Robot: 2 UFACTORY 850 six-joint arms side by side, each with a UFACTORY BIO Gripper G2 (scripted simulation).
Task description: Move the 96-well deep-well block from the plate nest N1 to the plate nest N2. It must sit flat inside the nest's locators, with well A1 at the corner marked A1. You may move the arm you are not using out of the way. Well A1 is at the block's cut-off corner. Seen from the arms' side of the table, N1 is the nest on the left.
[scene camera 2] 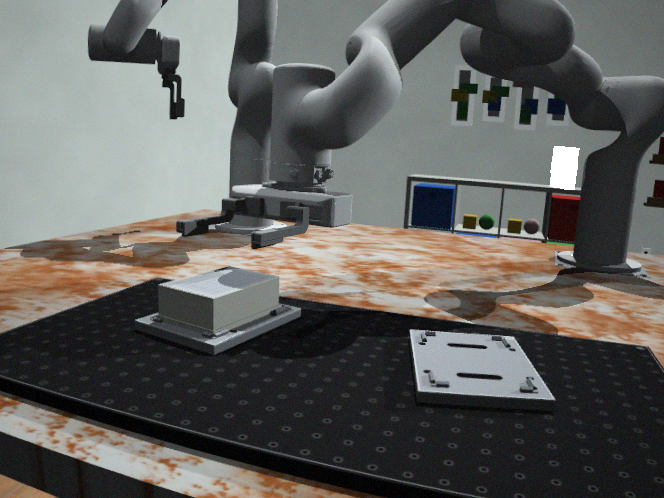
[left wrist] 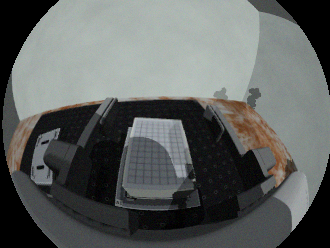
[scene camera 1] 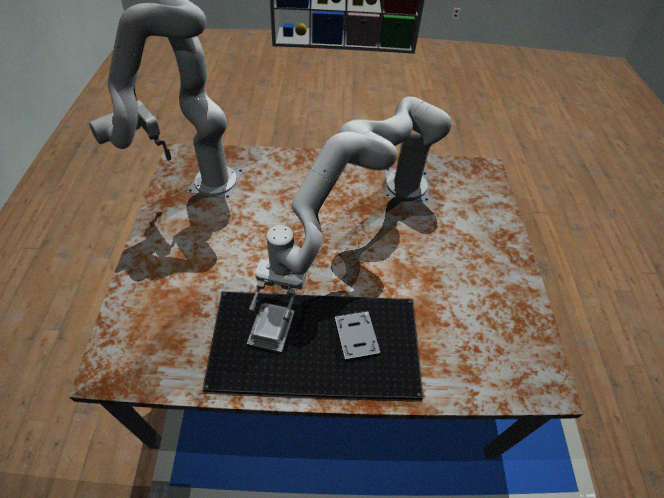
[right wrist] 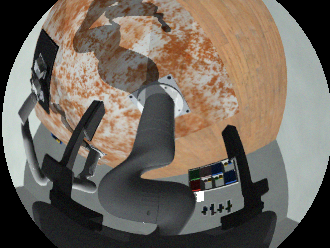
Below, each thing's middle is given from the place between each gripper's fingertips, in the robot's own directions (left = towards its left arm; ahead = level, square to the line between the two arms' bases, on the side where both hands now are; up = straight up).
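Scene:
White deep-well block (scene camera 1: 270, 324): my left hand 10 mm short of it, 80 mm above. From my left hand: nest N1 (scene camera 2: 445, 361), 40 mm ahead, 290 mm to the left, 100 mm below; nest N2 (scene camera 2: 175, 338), 10 mm ahead, 100 mm below.
From my right hand: white deep-well block, 63 cm ahead, 46 cm to the left, 25 cm below; nest N1, 66 cm ahead, 76 cm to the left, 28 cm below; nest N2, 63 cm ahead, 46 cm to the left, 28 cm below.

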